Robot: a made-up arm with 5 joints. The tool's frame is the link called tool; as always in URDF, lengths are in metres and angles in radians.
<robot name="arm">
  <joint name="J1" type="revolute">
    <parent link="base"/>
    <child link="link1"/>
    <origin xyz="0 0 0.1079" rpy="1.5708 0 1.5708"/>
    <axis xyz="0 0 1"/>
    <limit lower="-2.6" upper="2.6"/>
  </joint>
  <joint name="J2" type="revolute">
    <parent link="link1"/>
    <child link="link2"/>
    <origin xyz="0.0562 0.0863 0.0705" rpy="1.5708 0 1.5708"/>
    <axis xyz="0 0 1"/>
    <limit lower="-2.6" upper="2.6"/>
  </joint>
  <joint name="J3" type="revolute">
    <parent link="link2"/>
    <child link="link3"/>
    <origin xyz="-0.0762 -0.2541 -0.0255" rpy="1.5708 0 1.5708"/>
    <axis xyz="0 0 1"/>
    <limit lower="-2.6" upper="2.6"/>
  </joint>
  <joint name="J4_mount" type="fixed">
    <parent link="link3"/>
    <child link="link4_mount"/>
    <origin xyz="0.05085 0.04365 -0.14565"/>
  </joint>
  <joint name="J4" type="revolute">
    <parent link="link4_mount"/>
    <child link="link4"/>
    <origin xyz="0.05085 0.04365 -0.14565" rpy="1.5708 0 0"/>
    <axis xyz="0 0 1"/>
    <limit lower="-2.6" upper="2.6"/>
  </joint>
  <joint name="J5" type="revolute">
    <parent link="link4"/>
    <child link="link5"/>
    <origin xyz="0.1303 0.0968 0.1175" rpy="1.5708 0 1.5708"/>
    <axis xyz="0 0 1"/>
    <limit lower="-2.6" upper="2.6"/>
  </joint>
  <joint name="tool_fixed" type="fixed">
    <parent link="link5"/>
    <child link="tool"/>
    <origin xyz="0.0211 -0.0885 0.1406" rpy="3.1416 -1.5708 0"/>
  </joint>
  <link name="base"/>
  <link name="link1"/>
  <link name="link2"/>
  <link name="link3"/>
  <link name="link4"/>
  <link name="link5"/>
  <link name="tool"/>
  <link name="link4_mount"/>
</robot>
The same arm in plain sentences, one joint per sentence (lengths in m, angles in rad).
The arm has five revolute joints in a row. What follows holds with every joint at zero, and every direction is one of the base frame's. Joint 1 is mounted 0.1079 m along +z from the base frame's origin and rotates about +x, from -2.6 to 2.6 rad. Joint 2 is mounted 0.0705 m along +x and 0.0562 m along +y and 0.0863 m along +z from joint 1 and rotates about +y, from -2.6 to 2.6 rad. Joint 3 is mounted 0.2541 m along -x and 0.0255 m along -y and 0.0762 m along -z from joint 2 and rotates about +z, from -2.6 to 2.6 rad. Joint 4 is mounted 0.1017 m along +x and 0.0873 m along +y and 0.2913 m along -z from joint 3 and rotates about -y, from -2.6 to 2.6 rad. Joint 5 is mounted 0.1303 m along +x and 0.1175 m along -y and 0.0968 m along +z from joint 4 and rotates about +x, from -2.6 to 2.6 rad. The tool frame, which is the frame that the pose is given for, is mounted 0.1406 m along +x and 0.0885 m along +y and 0.0211 m along +z from joint 5; its axes are the base frame's turned by roll 0, pitch 0 and yaw 0 rad (as in URDF: about the fixed x, then y, then z).
